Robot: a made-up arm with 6 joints.
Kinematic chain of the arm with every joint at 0, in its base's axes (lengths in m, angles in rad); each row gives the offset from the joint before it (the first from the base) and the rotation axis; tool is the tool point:
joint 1: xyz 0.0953 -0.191 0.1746 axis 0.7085 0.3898 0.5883
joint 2: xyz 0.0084 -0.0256 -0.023 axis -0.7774 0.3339 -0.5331
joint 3: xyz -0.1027 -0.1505 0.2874 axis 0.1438 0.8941 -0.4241
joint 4: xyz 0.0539 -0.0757 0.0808 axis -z
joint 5: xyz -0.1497 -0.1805 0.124 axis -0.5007 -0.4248 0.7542
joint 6: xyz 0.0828 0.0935 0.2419 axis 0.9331 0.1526 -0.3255
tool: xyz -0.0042 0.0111 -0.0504
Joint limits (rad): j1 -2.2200..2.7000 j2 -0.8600..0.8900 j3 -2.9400..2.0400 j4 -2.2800..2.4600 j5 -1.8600..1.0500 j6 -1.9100..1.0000
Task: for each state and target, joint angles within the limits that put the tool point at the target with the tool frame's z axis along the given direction. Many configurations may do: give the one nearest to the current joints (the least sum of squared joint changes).
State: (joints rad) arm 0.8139 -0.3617 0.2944 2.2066 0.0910 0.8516
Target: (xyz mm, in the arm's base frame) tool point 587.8 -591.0 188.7 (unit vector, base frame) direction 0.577 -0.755 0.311
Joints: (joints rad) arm 0.9836 -0.7199 0.4229 1.9642 0.4422 0.5829
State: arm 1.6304 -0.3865 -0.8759 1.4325 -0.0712 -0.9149
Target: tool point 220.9 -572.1 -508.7 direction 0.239 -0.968 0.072
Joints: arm 1.3157 -0.8600 -1.0657 0.8685 -0.6698 -1.1216
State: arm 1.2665 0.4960 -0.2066 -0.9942 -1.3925 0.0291
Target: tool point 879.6 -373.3 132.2 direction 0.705 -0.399 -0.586
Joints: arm 1.6469 0.4014 -0.3164 -0.7655 -1.6223 0.8095
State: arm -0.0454 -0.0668 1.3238 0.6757 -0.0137 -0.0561
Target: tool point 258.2 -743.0 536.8 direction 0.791 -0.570 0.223
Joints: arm -0.0170 -0.2433 1.4749 0.5583 -0.2940 -0.0396
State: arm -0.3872 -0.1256 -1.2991 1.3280 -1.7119 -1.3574
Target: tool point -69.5 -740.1 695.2 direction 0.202 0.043 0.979
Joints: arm 0.3265 0.4529 -1.0521 0.5266 -1.6192 -1.2648
